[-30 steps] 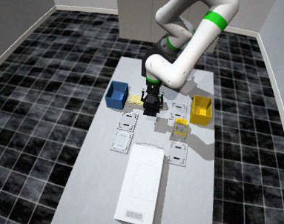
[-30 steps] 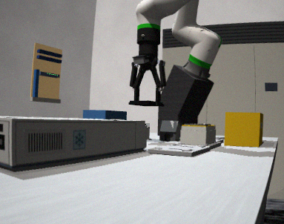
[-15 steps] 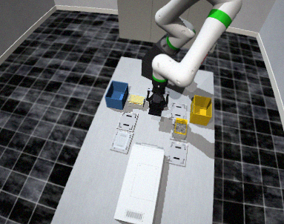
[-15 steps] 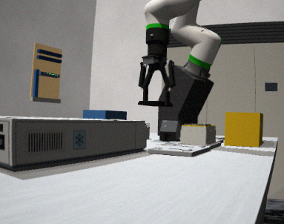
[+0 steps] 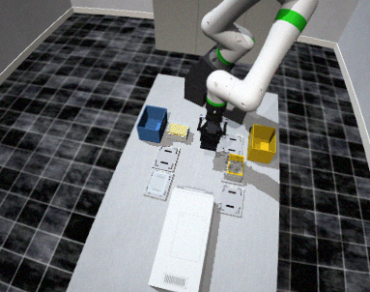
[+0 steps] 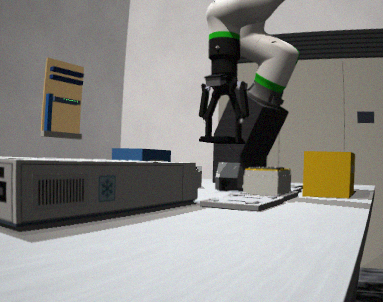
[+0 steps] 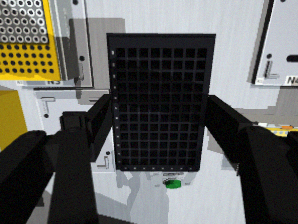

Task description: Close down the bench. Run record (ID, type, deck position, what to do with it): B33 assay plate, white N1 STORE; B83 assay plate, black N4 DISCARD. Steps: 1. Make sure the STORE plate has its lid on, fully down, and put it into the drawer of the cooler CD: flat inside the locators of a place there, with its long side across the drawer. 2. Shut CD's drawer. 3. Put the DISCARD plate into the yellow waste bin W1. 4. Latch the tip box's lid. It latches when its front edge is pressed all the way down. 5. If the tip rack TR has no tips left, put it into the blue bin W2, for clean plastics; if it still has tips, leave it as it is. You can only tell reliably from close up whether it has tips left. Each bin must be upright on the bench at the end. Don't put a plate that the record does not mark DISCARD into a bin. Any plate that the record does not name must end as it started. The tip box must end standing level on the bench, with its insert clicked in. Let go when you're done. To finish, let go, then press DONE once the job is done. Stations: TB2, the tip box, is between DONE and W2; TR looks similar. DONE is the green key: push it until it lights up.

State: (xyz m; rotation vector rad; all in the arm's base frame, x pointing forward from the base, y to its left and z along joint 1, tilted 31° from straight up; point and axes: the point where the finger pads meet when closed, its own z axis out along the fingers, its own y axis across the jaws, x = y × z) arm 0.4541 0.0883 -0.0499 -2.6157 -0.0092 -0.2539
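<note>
Right now my hand is 12 cm past the yellow bin W1, 29 cm to the right of it and 13 cm above it. Also, from my hand: black assay plate: 2 cm below; green done key: 15 cm behind, 4 cm to the right, 10 cm below; yellow-topped tip holder: 6 cm ahead, 16 cm to the left, 11 cm below.
</note>
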